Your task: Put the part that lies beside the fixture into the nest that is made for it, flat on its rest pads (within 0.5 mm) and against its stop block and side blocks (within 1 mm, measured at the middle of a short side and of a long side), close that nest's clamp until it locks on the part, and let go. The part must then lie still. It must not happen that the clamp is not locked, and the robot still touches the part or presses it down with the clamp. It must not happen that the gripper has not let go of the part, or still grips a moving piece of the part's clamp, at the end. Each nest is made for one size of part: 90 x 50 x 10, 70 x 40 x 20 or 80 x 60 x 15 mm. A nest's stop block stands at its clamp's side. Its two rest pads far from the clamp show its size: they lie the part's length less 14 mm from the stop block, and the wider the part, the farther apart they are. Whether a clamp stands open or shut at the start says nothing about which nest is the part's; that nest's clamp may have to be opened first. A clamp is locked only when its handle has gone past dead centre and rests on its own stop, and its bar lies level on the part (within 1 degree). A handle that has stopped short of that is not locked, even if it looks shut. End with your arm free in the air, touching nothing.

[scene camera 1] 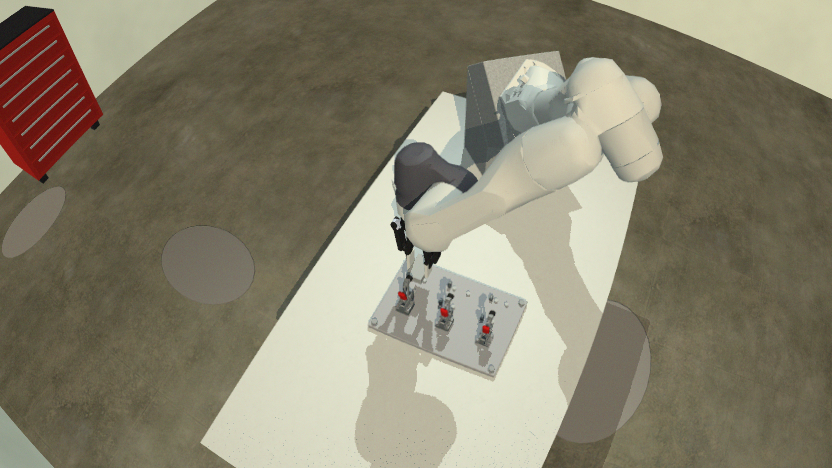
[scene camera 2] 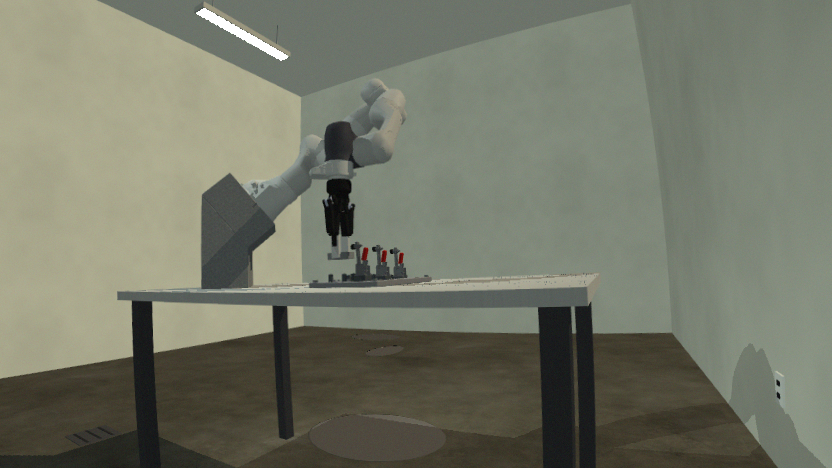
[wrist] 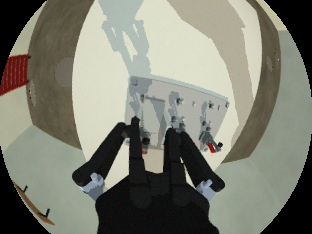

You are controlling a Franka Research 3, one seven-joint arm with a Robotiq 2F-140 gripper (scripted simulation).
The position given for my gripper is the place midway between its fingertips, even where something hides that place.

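Observation:
My gripper [scene camera 2: 341,258] is in sight, and it's the same gripper you'd get at [scene camera 1: 419,270] and [wrist: 151,114]. I can see a fixture plate [wrist: 194,116] too.

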